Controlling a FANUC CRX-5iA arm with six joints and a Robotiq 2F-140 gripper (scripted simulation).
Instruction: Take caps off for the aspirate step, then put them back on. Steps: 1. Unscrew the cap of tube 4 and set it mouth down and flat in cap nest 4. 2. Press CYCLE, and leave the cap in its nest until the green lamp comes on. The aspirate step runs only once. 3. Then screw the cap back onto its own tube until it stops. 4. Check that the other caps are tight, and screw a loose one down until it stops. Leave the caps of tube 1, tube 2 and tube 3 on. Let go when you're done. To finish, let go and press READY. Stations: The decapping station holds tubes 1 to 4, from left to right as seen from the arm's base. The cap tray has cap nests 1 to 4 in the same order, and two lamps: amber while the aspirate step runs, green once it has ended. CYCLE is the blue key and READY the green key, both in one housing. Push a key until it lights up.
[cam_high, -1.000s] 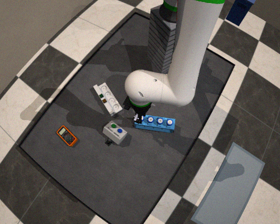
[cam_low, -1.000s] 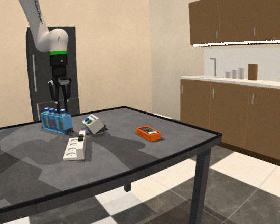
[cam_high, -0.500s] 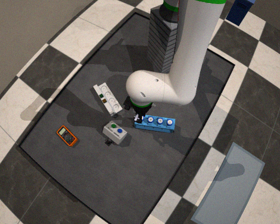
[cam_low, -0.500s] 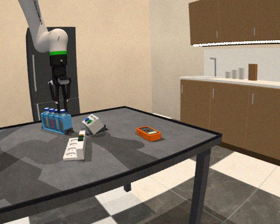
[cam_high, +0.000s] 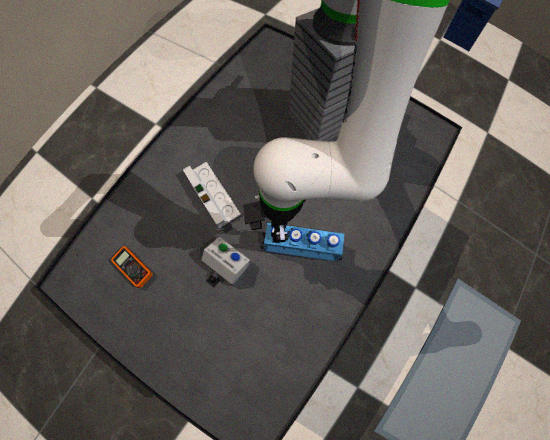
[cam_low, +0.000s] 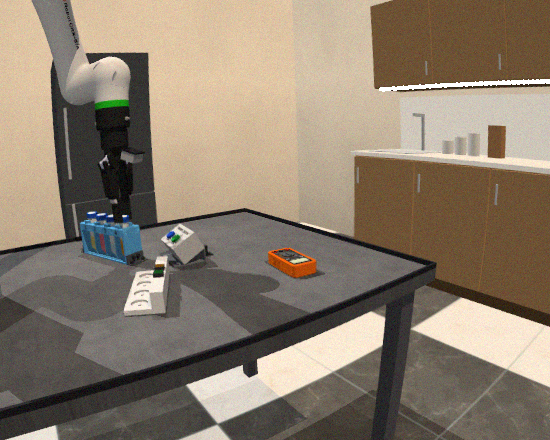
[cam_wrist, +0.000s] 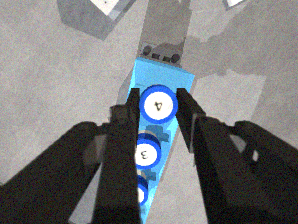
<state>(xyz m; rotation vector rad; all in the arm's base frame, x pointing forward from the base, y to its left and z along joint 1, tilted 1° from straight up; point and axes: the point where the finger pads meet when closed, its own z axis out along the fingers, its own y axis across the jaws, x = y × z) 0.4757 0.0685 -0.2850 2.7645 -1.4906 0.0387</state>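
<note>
Right now my hand is 11 cm short of the blue key, 8 cm to the left of it and 8 cm above it. Round my hand: grey key housing (12 cm ahead, 10 cm to the right, 9 cm below); green key (12 cm to the right, 10 cm ahead, 8 cm below); cap 2 (10 cm to the left, 3 cm below, 3 cm behind).
</note>
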